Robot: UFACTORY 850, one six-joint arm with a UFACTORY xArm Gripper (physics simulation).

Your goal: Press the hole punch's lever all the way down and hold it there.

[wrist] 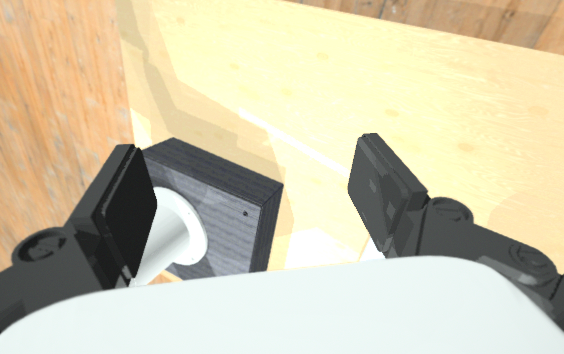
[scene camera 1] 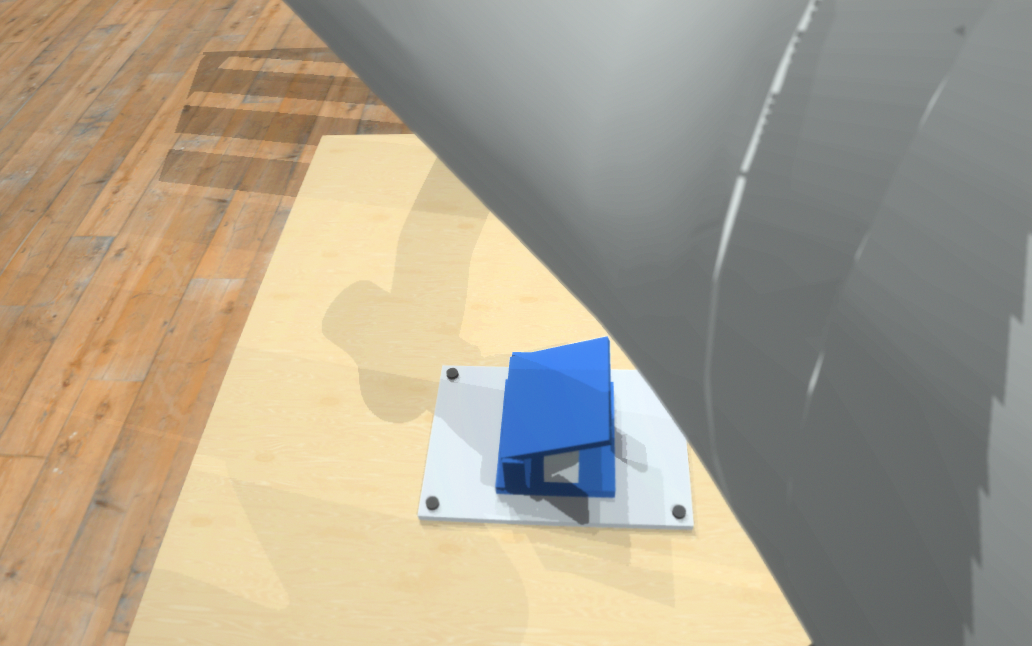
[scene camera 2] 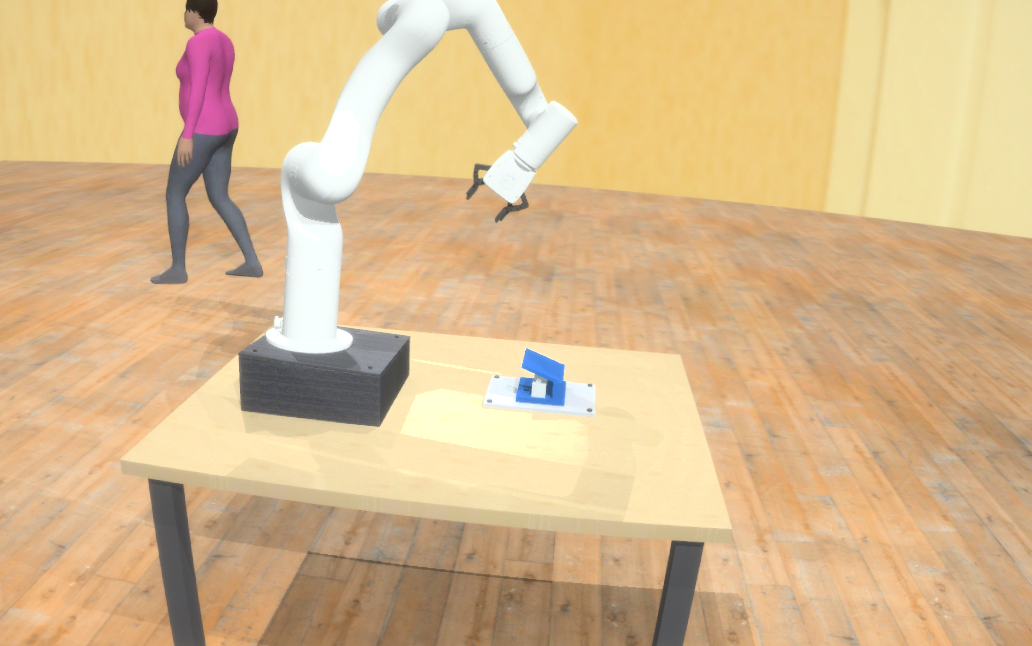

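The blue hole punch stands on a white plate (scene camera 1: 464, 441) (scene camera 2: 498, 393) on the table. Its blue lever (scene camera 1: 555, 403) (scene camera 2: 543, 365) is raised and tilted, with a gap between it and the blue base (scene camera 1: 597, 479) (scene camera 2: 557, 394). My gripper (scene camera 2: 482, 208) (wrist: 255, 168) is open and empty, tilted, high above the table and well apart from the lever. The hole punch does not show in the wrist view. In scene camera 1, a large grey arm part hides the plate's upper right corner, and my fingers do not show.
The arm's dark base block (scene camera 2: 312, 388) (wrist: 225, 220) stands on the table (scene camera 1: 304, 472) (scene camera 2: 426, 487) (wrist: 425, 85), to the punch's left in scene camera 2. Dark bolts sit at the plate's corners. A person in a pink top (scene camera 2: 209, 83) is on the floor behind the table.
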